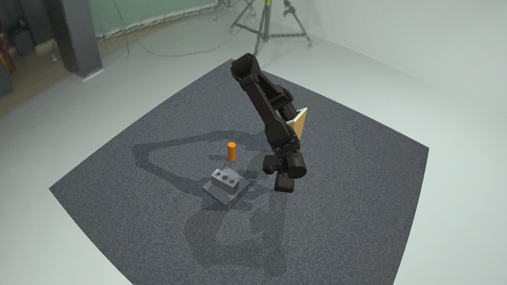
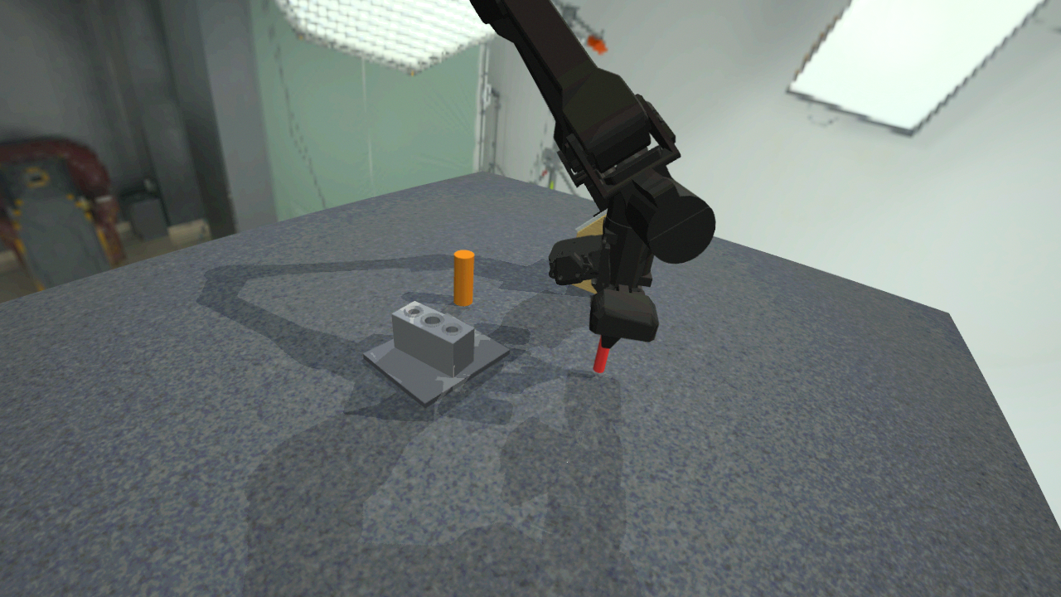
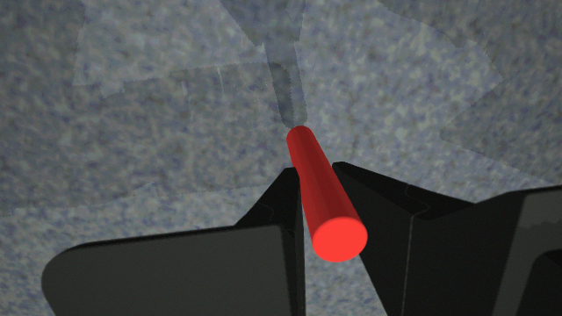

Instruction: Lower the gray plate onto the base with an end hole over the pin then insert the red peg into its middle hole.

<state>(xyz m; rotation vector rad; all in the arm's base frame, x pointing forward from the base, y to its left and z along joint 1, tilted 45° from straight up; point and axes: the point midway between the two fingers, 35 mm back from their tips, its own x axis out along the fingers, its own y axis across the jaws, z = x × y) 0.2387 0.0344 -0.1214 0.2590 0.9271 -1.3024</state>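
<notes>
My gripper tip is now 180 mm to the left of the gray plate and 110 mm short of it. The rest, counted from my gripper tip: flat gray base (160 mm to the right, 100 mm ahead, 40 mm below); then orange cylinder (240 mm to the right, 20 mm behind, 10 mm below); then red peg (right at my gripper tip).
</notes>
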